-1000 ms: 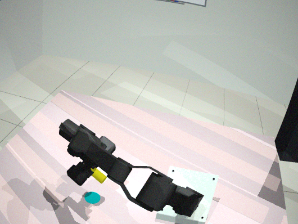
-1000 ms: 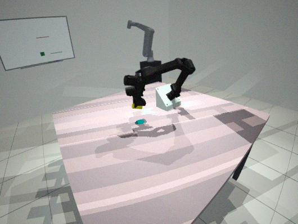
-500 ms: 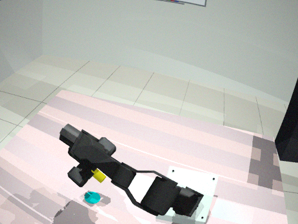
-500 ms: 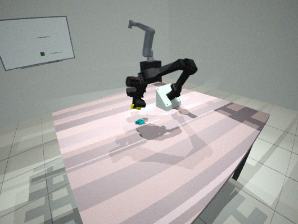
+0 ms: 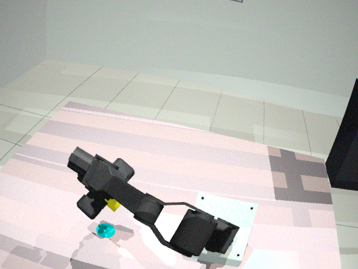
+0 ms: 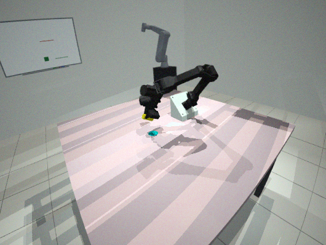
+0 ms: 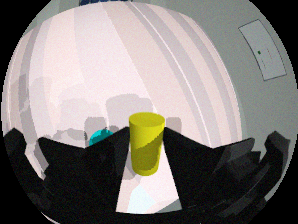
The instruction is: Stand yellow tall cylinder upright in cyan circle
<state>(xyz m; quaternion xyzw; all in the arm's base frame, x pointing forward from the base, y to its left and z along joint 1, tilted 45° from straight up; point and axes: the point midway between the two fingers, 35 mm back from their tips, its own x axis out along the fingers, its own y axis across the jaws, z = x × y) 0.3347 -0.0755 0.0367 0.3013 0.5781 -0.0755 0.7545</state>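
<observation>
The cyan circle is 1 cm behind my gripper tip, 5 cm to the left of it and 11 cm below it. From my gripper tip the other things lie so: yellow tall cylinder (2 cm behind, 1 cm below).
</observation>
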